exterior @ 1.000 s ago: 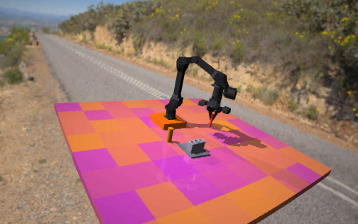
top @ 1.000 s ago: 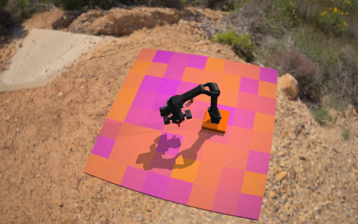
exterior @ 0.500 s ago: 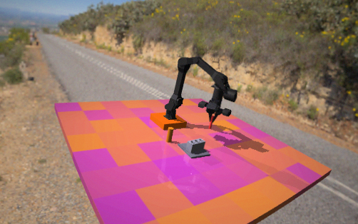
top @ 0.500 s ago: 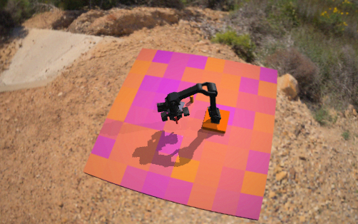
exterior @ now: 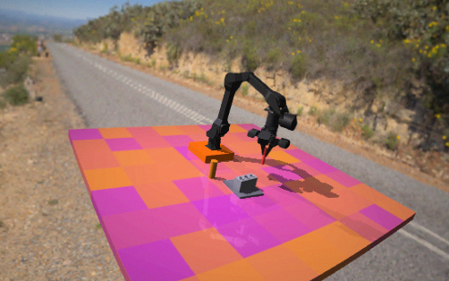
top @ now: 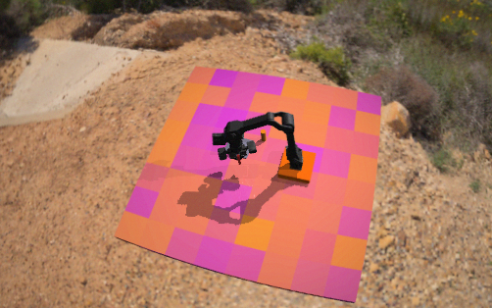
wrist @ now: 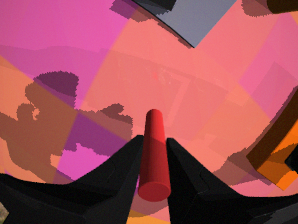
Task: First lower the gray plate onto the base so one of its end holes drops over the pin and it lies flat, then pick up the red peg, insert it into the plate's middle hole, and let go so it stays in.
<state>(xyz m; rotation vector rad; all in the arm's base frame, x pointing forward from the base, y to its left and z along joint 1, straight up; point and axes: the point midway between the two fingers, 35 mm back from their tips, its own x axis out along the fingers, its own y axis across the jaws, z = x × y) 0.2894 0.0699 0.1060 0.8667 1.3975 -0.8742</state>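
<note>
Right now my gripper tip is 6 cm short of the gray plate, 14 cm to the left of it and 7 cm above it. The rest, counted from my gripper tip: orange post (8 cm behind, 22 cm to the right, 7 cm below); then red peg (right at my gripper tip); then gray base (5 cm ahead, 13 cm to the right, 10 cm below).
</note>
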